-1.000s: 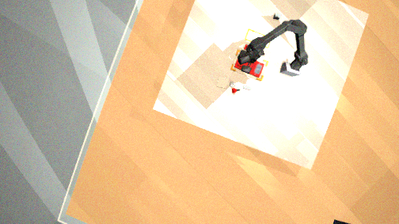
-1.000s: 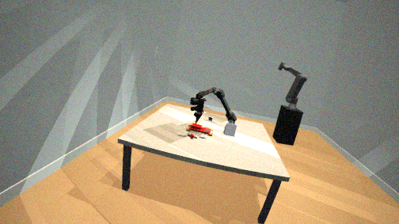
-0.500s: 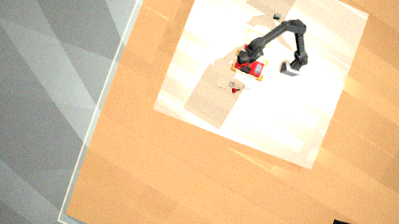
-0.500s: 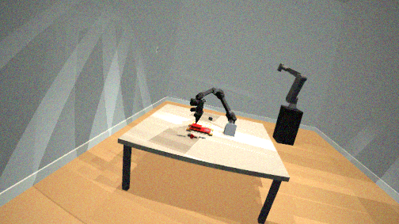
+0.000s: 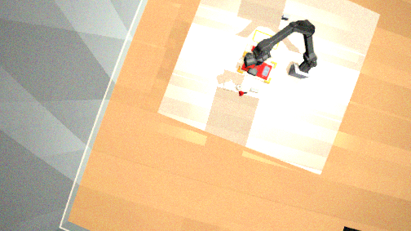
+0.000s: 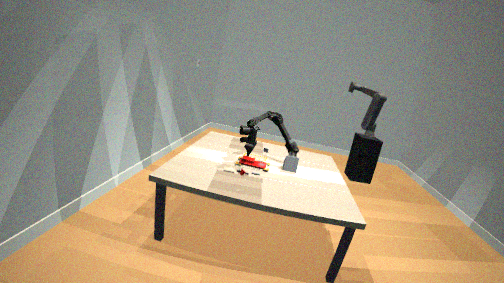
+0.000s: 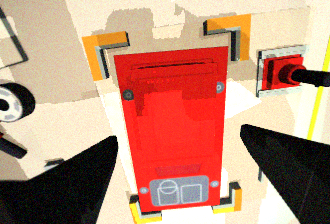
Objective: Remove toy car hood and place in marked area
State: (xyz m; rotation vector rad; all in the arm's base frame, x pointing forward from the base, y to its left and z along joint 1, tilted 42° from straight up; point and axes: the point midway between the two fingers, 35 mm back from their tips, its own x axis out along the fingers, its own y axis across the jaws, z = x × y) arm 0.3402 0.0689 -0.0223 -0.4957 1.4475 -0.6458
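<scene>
Now: gripper tip 40 mm above the red hood.
</scene>
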